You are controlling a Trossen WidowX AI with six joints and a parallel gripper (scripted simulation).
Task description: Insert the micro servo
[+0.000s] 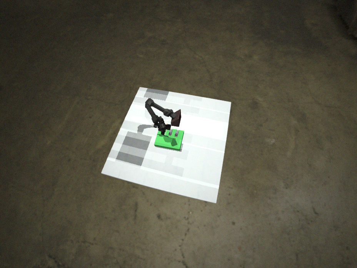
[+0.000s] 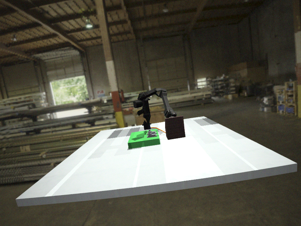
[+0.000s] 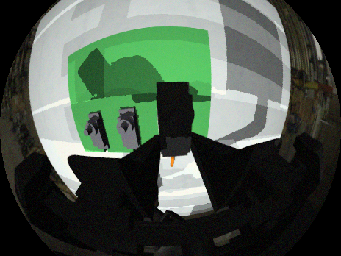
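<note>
The green deck is 9 cm ahead of my gripper tip, 7 cm to the left of it and 10 cm below it.
</note>
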